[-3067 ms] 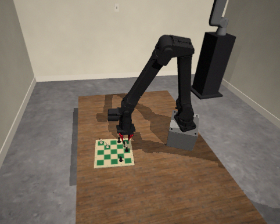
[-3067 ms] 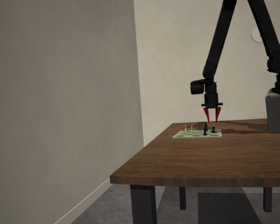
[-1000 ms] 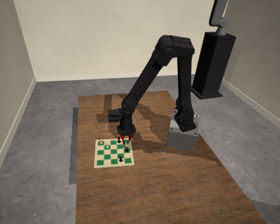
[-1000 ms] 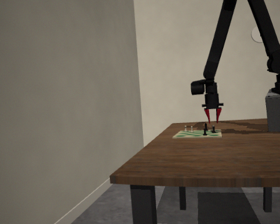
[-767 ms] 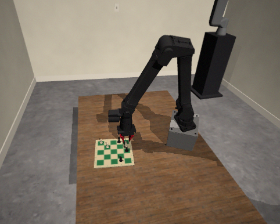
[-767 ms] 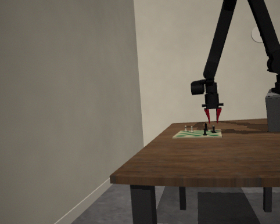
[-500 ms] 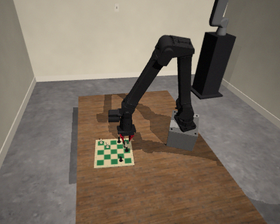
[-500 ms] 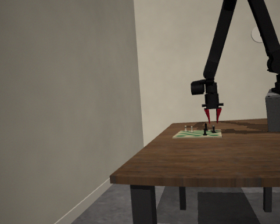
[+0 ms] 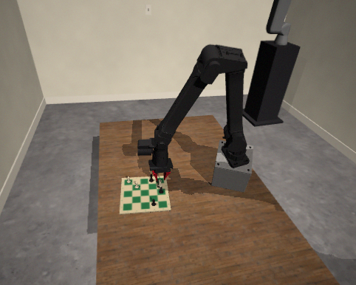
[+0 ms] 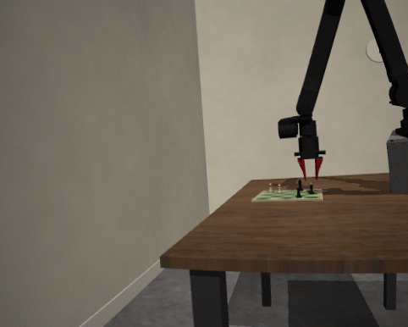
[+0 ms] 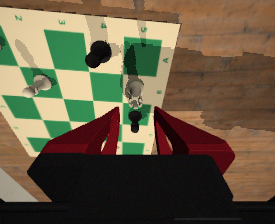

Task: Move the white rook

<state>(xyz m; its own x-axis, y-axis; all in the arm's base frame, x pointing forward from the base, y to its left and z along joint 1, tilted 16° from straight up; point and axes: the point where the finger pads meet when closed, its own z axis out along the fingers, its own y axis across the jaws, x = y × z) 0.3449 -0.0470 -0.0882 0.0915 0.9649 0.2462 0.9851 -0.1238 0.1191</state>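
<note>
My gripper is now 3 cm above the white rook. Also, from my hand: chessboard 8 cm ahead, 2 cm to the left, 5 cm below.
</note>
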